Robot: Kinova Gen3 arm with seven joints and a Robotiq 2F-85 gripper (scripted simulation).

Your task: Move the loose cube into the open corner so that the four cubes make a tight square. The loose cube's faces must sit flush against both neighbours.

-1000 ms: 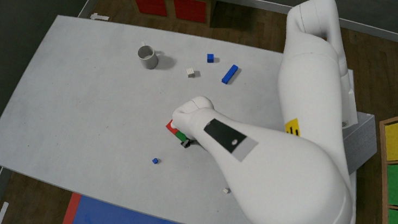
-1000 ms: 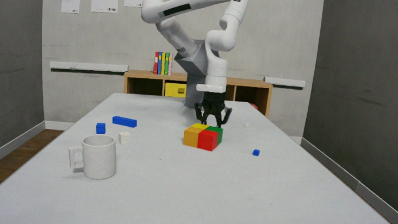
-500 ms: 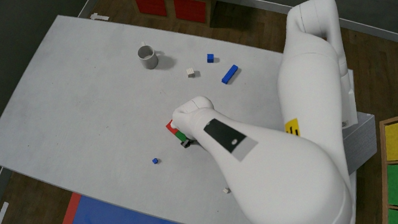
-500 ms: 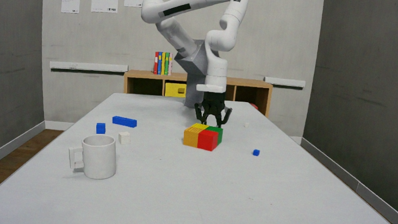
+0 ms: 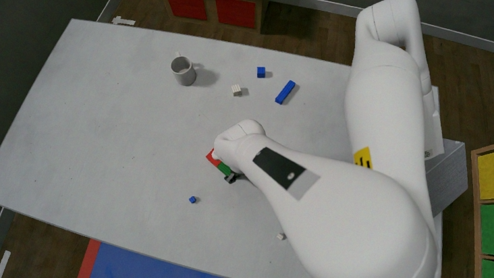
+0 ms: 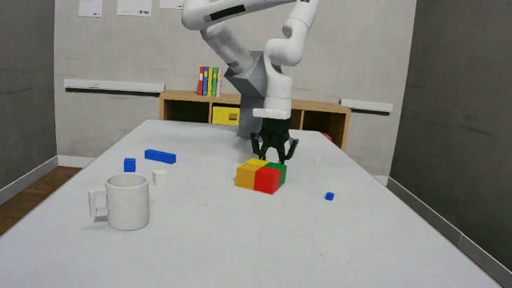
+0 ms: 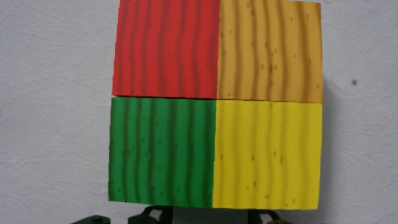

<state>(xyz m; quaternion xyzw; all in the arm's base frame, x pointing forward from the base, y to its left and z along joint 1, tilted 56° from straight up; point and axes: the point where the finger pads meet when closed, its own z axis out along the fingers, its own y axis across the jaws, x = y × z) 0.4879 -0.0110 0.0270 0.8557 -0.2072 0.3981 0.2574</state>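
My hand is 50 mm to the left of the yellow cube, 10 mm short of it and 10 mm above it. Also, from my hand: green cube 50 mm ahead, 10 mm to the right, 10 mm below; then red cube 80 mm ahead, 40 mm to the right, 10 mm below; then orange cube 80 mm to the right, 50 mm ahead, 10 mm below.
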